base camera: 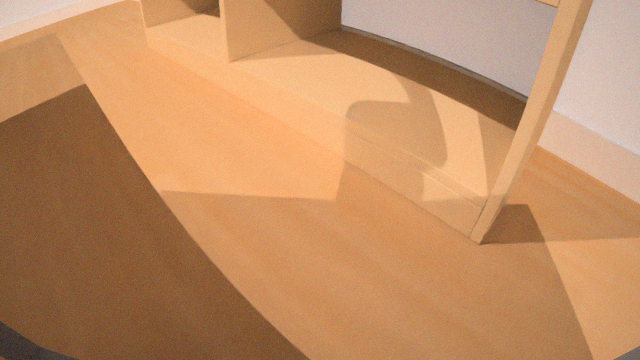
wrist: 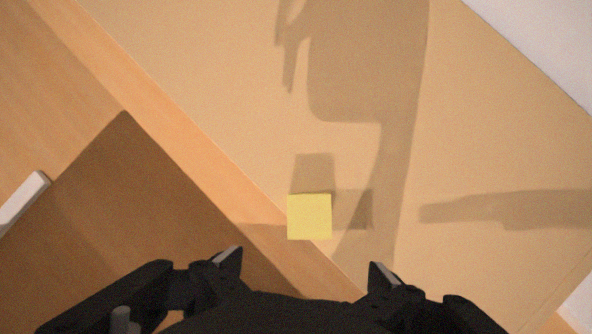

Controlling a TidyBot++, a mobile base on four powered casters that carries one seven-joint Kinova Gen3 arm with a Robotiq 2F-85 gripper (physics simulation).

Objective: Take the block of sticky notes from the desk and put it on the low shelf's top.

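Frame: origin at the arm's base, x ahead, y left, z up, level; metres.
Seen in the pictures: gripper, between the fingertips: (wrist: pixel 303 268).
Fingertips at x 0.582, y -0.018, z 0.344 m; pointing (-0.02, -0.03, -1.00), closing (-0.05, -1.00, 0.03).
A point is followed by its place in that frame.
The yellow block of sticky notes (wrist: pixel 309 216) @(x 0.602, y -0.023, z 0.252 m) lies flat on the light tan shelf top (wrist: pixel 210 65) @(x 0.790, y 0.116, z 0.214 m) in the wrist view, right at its front edge. The block's lower left corner overlaps the edge line in this view; how much of it is supported cannot be told. My gripper (wrist: pixel 303 268) @(x 0.582, y -0.018, z 0.344 m) is open and empty, above the block and clear of it, with its fingers wide apart at the bottom of the view. The block and the gripper do not show in the base camera view.
In the base camera view, a wooden shelf unit stands ahead with a bottom board (base camera: pixel 300 85) @(x 0.666, y 0.043, z -0.317 m), a divider (base camera: pixel 280 30) @(x 0.894, y 0.111, z -0.277 m) and a slanting-looking end panel (base camera: pixel 535 125) @(x 0.380, y -0.232, z -0.194 m) at right. A pale wall (base camera: pixel 440 30) @(x 0.866, y -0.264, z -0.240 m) (wrist: pixel 555 45) @(x 0.817, y -0.318, z 0.235 m) is behind. A pale bar (wrist: pixel 22 202) shows at the wrist view's left.
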